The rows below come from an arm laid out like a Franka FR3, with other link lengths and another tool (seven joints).
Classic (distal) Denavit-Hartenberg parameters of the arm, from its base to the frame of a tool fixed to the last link. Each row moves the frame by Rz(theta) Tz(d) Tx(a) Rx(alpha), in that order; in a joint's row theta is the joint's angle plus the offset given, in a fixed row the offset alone. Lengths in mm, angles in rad.
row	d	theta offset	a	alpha
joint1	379.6	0	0	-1.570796
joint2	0	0	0	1.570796
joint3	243.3	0	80.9	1.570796
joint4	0	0	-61	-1.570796
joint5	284.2	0	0	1.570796
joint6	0	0	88	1.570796
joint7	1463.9	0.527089	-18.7	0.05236
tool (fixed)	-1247.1	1.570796	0	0
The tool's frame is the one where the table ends.
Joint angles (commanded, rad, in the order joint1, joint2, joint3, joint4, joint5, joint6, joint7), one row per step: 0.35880, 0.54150, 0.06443, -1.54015, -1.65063, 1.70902, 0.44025; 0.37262, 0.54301, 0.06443, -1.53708, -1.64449, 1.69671, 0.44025; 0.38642, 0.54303, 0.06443, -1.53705, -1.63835, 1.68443, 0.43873; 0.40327, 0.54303, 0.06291, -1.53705, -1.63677, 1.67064, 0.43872; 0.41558, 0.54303, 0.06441, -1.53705, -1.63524, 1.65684, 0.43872; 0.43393, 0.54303, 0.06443, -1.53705, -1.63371, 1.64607, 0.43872; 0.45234, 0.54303, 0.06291, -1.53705, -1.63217, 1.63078, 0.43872; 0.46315, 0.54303, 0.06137, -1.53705, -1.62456, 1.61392, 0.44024; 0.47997, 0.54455, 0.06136, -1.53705, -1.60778, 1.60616, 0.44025; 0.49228, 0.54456, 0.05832, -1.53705, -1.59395, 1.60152, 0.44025; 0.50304, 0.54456, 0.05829, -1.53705, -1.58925, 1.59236, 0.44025; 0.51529, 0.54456, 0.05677, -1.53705, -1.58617, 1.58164, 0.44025
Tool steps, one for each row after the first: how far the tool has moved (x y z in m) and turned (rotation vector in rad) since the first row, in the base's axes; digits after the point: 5 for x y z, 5 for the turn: -0.00227, 0.00610, 0.00038, 0.00035, -0.00209, -0.00002; -0.00490, 0.01209, 0.00061, -0.00084, -0.00145, 0.00012; -0.00763, 0.01919, 0.00191, -0.00615, -0.00450, 0.00286; -0.01033, 0.02502, 0.00294, -0.01002, -0.00702, 0.00366; -0.01294, 0.03396, 0.00379, -0.01328, -0.00916, 0.01188; -0.01631, 0.04162, 0.00527, -0.01911, -0.01281, 0.01488; -0.02006, 0.04426, 0.00571, -0.02023, -0.01542, 0.00592; -0.02355, 0.05145, 0.00255, -0.01153, -0.00858, 0.00778; -0.02610, 0.05535, 0.00071, -0.00459, -0.00414, 0.00668; -0.02865, 0.05976, 0.00079, -0.00498, -0.00424, 0.00713; -0.03139, 0.06424, 0.00149, -0.00791, -0.00584, 0.00722
